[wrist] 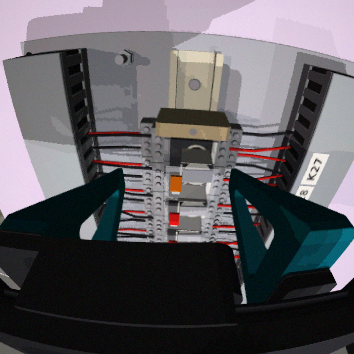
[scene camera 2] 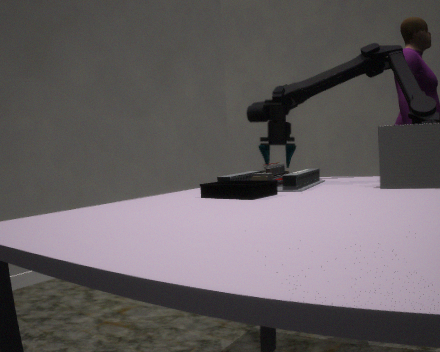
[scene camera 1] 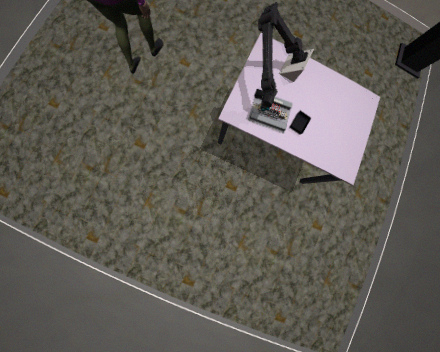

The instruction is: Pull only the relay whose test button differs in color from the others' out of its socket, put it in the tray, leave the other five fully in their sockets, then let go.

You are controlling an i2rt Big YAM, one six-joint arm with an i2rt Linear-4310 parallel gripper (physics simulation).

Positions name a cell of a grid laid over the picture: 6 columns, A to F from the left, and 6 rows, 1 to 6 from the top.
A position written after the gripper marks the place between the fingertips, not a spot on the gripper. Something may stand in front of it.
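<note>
Gripper visible: (scene camera 2: D3), (wrist: C3).
</note>
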